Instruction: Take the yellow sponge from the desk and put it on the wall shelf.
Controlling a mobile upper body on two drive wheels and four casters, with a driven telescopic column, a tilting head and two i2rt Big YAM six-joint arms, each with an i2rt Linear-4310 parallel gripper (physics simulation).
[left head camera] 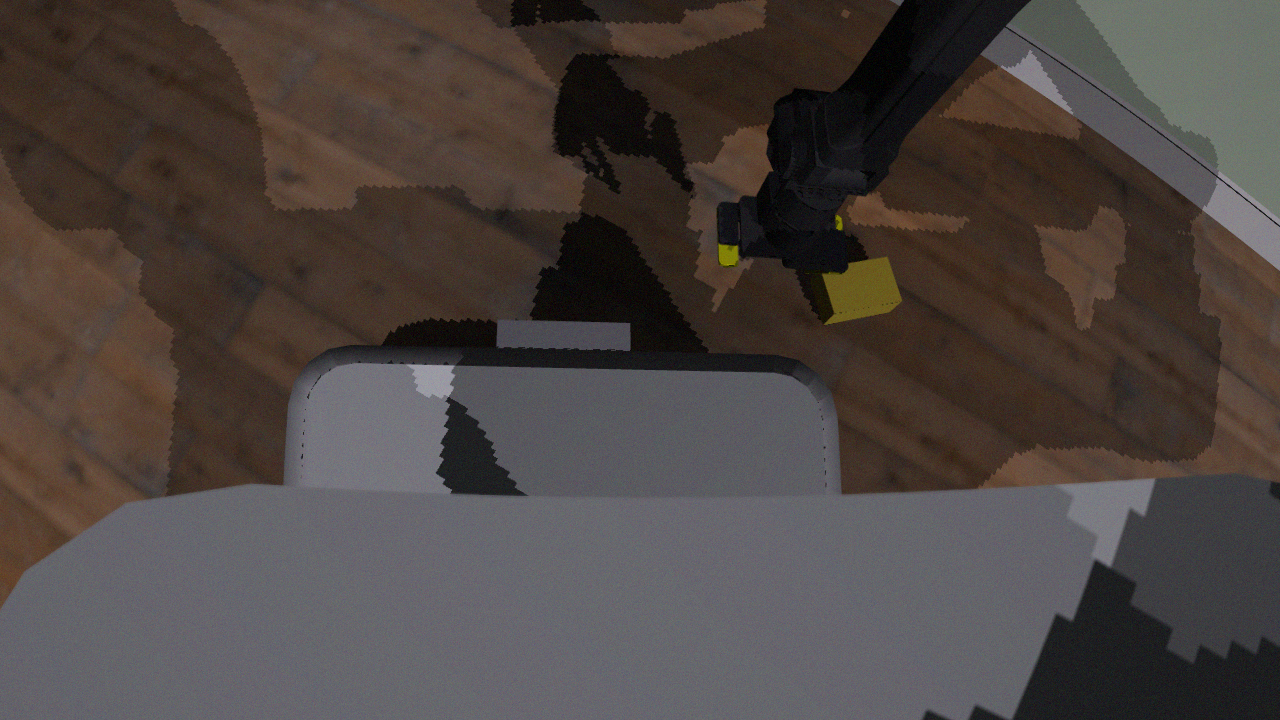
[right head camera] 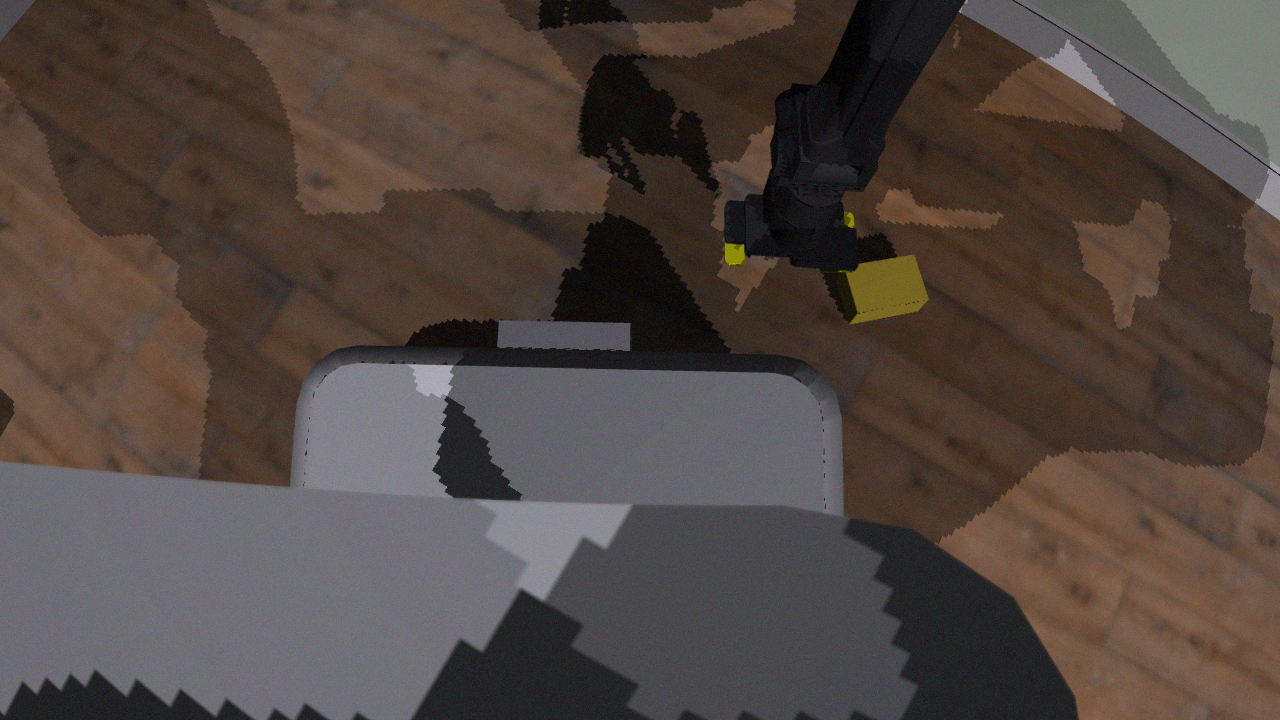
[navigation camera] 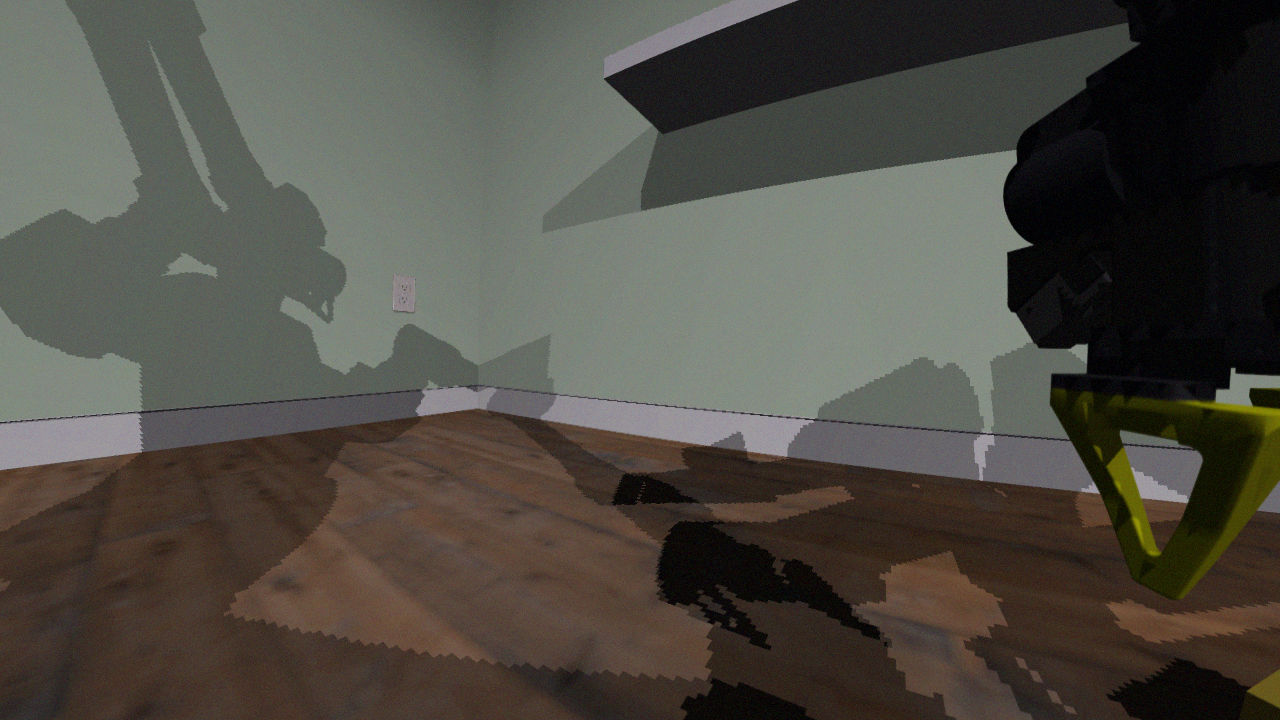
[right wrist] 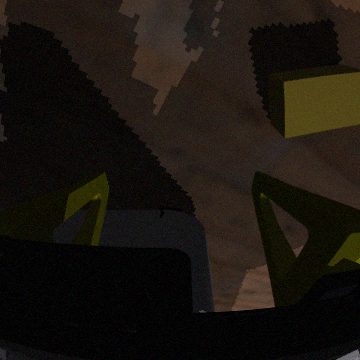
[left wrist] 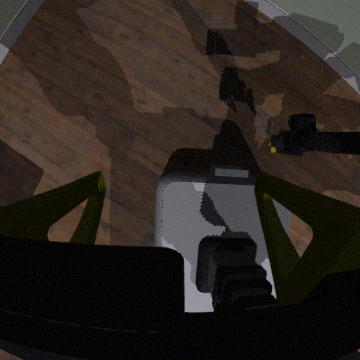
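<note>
The yellow sponge (left head camera: pixel 859 288) (right head camera: pixel 886 286) (right wrist: pixel 322 105) (navigation camera: pixel 1266 698), a rectangular block, lies on the wooden floor. My right gripper (left head camera: pixel 780 255) (right head camera: pixel 789 261) (right wrist: pixel 179 179) is open and empty, above the floor and to the left of the sponge in the head views; in the right wrist view the sponge is at the upper right, outside the fingers. My left gripper (left wrist: pixel 179 179) is open and empty, above the grey base. The wall shelf (navigation camera: pixel 805 71) shows from below at the upper right of the navigation view. The desk cannot be made out with certainty.
The grey robot base (left head camera: pixel 626 429) (right head camera: pixel 626 429) (left wrist: pixel 175 210) stands near the sponge. A green wall (navigation camera: pixel 760 295) with a white baseboard (navigation camera: pixel 644 414) runs behind the floor. A wall outlet (navigation camera: pixel 403 292) is left of the corner. A dark straight-edged patch (left wrist: pixel 17 172) is at the left wrist view's left edge.
</note>
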